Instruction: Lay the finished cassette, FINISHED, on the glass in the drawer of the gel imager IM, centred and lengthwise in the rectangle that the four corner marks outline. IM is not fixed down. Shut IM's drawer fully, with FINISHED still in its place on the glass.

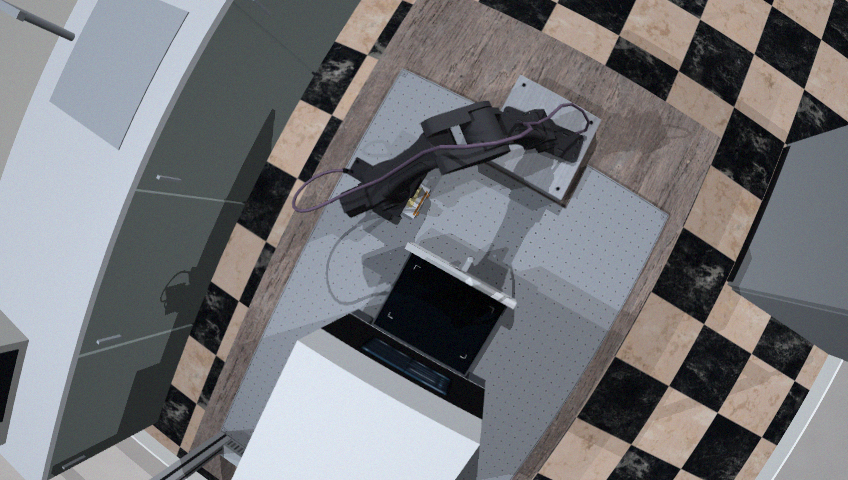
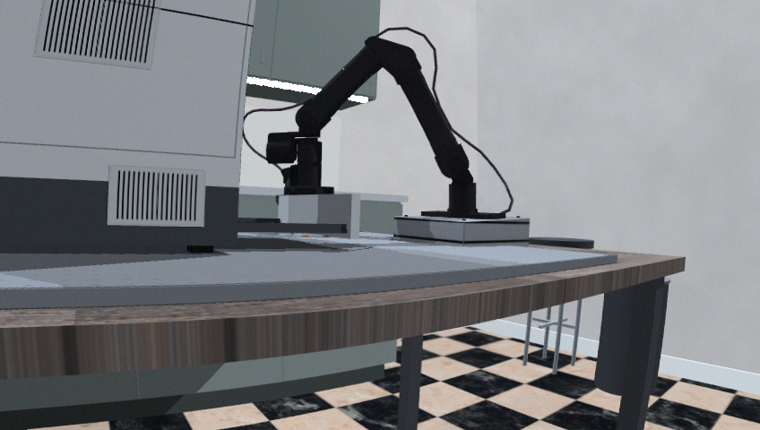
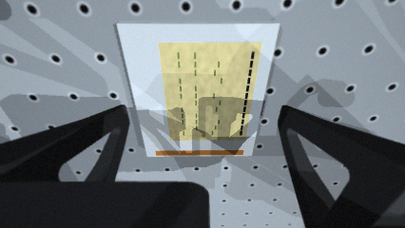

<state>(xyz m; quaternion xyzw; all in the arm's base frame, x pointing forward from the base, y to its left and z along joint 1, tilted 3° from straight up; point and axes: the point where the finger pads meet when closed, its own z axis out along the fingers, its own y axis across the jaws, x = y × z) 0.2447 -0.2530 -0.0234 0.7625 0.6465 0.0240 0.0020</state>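
My hand is 20 mm above the cassette FINISHED. Also, from my hand: imager drawer (240 mm ahead, 180 mm to the left, 30 mm above).
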